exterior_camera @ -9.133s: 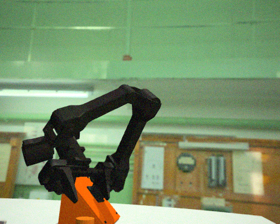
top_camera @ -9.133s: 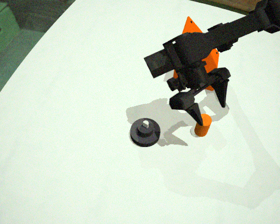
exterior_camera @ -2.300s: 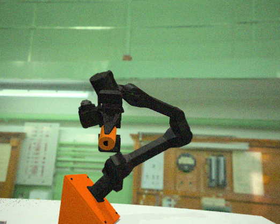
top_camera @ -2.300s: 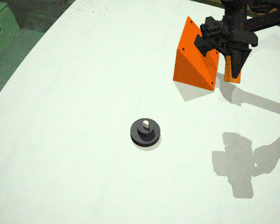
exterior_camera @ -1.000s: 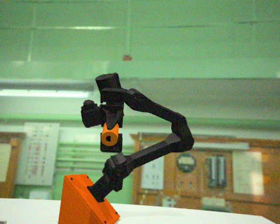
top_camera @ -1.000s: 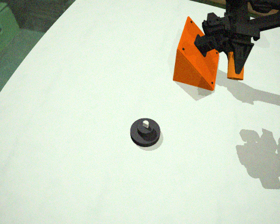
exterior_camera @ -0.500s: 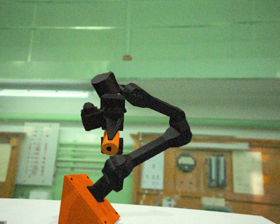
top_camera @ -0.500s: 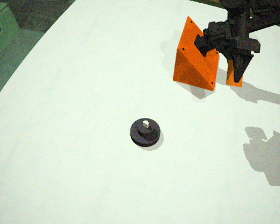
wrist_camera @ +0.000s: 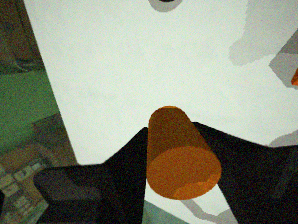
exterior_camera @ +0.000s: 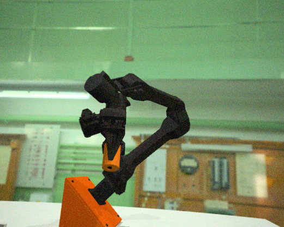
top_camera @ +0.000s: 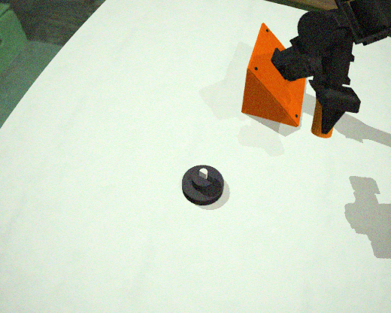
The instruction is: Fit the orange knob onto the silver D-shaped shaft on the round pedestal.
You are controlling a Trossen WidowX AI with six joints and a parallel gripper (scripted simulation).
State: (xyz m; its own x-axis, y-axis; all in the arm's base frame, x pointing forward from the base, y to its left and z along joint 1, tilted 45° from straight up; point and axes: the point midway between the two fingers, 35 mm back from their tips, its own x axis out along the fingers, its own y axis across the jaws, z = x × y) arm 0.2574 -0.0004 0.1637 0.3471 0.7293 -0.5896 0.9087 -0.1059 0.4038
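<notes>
The orange knob is 10 mm behind my gripper tip and 30 mm above it. Also, from my gripper tip: round pedestal: 80 mm ahead, 190 mm to the right, 150 mm below.
</notes>
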